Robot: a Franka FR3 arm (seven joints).
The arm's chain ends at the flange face. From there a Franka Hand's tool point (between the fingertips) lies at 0.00 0.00 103.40 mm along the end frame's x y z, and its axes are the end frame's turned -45 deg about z.
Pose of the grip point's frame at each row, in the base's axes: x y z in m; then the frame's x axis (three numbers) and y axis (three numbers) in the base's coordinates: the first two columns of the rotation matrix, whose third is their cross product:
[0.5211 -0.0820 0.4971 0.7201 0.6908 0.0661 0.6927 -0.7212 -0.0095]
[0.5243 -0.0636 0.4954 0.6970 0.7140 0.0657 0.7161 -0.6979 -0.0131]
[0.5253 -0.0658 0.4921 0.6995 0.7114 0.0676 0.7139 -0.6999 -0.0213]
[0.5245 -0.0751 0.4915 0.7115 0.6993 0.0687 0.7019 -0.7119 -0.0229]
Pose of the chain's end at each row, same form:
[0.5168 -0.0874 0.6003 0.9990 -0.0215 0.0400 -0.0194 -0.9984 -0.0535]
[0.5205 -0.0694 0.5986 0.9992 0.0114 0.0372 0.0135 -0.9984 -0.0557]
[0.5220 -0.0723 0.5952 0.9994 0.0081 0.0327 0.0102 -0.9979 -0.0629]
[0.5211 -0.0818 0.5946 0.9994 -0.0089 0.0324 -0.0068 -0.9979 -0.0648]

